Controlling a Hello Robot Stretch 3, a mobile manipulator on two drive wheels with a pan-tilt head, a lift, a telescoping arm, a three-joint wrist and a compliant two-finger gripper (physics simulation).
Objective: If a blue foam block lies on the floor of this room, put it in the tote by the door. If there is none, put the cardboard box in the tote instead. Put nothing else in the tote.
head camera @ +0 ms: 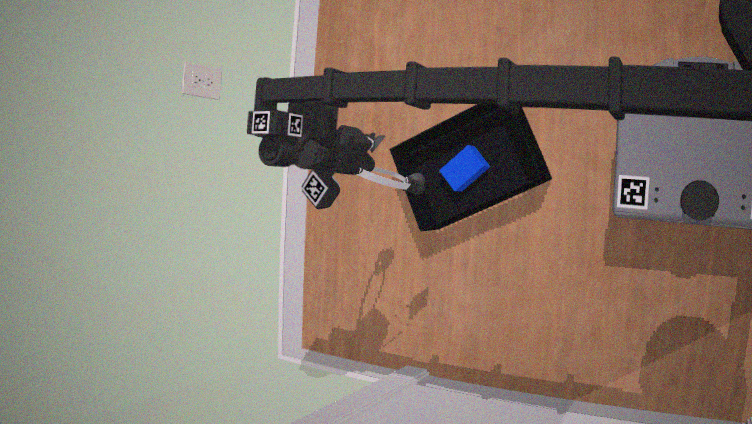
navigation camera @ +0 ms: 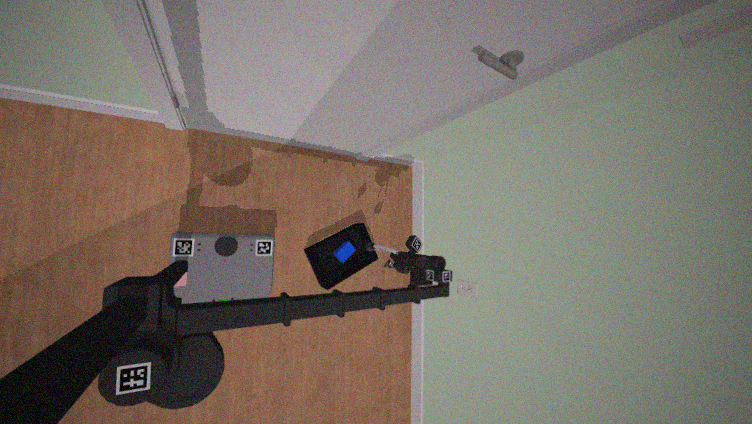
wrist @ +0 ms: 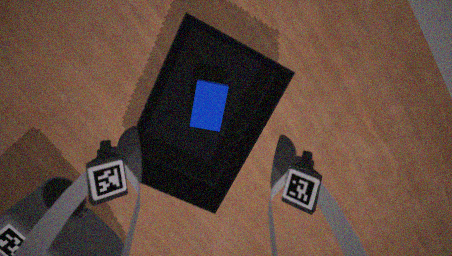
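Pixels of known places: gripper, between the fingertips: point(head camera: 400, 163) point(navigation camera: 376, 254) point(wrist: 208, 149); robot's base, origin of its link: point(head camera: 697, 199) point(navigation camera: 225, 245).
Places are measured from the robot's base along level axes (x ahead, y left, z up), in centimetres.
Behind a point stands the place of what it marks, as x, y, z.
Observation:
A blue foam block point(head camera: 464, 168) @[-2.7, -52.2, 4.8] point(navigation camera: 344, 251) @[-2.5, -51.9, 4.8] point(wrist: 209, 105) @[-2.6, -53.2, 4.9] lies inside the black tote point(head camera: 528, 171) @[-3.1, -38.5, 0.4] point(navigation camera: 325, 274) @[-14.0, -44.2, 0.3] point(wrist: 250, 107) @[-8.6, -59.5, 0.3], near its middle. The tote stands on the floor. My gripper point(head camera: 396, 162) @[-2.1, -54.2, 31.7] point(navigation camera: 380, 254) @[-2.1, -54.2, 31.7] point(wrist: 208, 149) @[-2.1, -54.2, 31.7] is open, with its fingers wide apart and nothing between them. It is above the floor at the wall-side end of the tote, apart from the block. In the wrist view the block shows beyond the fingertips. The cardboard box does not show in these views.
The green wall point(head camera: 131, 210) @[9.8, -99.5, 57.5] point(navigation camera: 579, 237) @[6.8, -99.6, 86.6] is close behind my wrist, with an outlet point(head camera: 201, 80) @[-18.3, -99.3, 40.7] point(navigation camera: 467, 288) @[-18.0, -99.7, 40.1] on it. The grey door point(navigation camera: 294, 63) @[46.8, -10.5, 63.2] with its handle point(navigation camera: 497, 62) @[43.1, -45.7, 93.3] is near the tote. My base point(head camera: 666, 152) @[-8.0, -7.0, 16.0] point(navigation camera: 231, 273) @[-9.5, -2.2, 16.0] stands on the tote's other side.

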